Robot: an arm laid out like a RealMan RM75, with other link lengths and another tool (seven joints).
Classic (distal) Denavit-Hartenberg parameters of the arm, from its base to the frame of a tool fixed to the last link. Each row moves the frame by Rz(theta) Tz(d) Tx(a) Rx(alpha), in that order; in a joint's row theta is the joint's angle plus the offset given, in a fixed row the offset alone. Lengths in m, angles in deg.
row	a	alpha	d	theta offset
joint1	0	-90	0.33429	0
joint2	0	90	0	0
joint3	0	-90	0.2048	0
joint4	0	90	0	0
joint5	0	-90	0.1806	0
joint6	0	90	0	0
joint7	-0.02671	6.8	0.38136	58
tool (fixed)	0	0	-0.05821	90
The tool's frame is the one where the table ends.
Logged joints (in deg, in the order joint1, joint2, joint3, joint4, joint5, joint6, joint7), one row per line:
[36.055 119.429 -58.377 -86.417 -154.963 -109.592 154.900]
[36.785 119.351 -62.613 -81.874 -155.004 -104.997 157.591]
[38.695 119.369 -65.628 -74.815 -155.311 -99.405 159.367]
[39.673 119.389 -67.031 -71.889 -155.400 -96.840 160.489]
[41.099 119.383 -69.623 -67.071 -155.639 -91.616 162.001]
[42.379 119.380 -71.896 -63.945 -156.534 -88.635 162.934]
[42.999 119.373 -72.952 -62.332 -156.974 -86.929 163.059]
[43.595 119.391 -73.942 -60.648 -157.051 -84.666 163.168]
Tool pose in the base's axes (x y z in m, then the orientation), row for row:
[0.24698 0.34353 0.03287 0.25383 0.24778 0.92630 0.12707]
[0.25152 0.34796 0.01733 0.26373 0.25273 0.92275 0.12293]
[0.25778 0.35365 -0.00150 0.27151 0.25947 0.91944 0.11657]
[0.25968 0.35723 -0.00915 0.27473 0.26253 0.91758 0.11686]
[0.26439 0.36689 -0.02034 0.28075 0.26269 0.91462 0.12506]
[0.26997 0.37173 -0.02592 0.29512 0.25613 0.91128 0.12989]
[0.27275 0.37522 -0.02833 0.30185 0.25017 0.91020 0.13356]
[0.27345 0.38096 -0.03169 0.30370 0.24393 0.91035 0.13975]
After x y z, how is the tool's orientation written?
As a quaternion, w x y z.
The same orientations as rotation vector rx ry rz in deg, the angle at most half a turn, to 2 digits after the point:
[38.58 144.22 19.78]
[39.15 142.93 19.04]
[40.03 141.86 17.99]
[40.44 141.34 18.00]
[40.34 140.46 19.21]
[39.05 138.93 19.80]
[38.01 138.30 20.29]
[37.03 138.20 21.22]

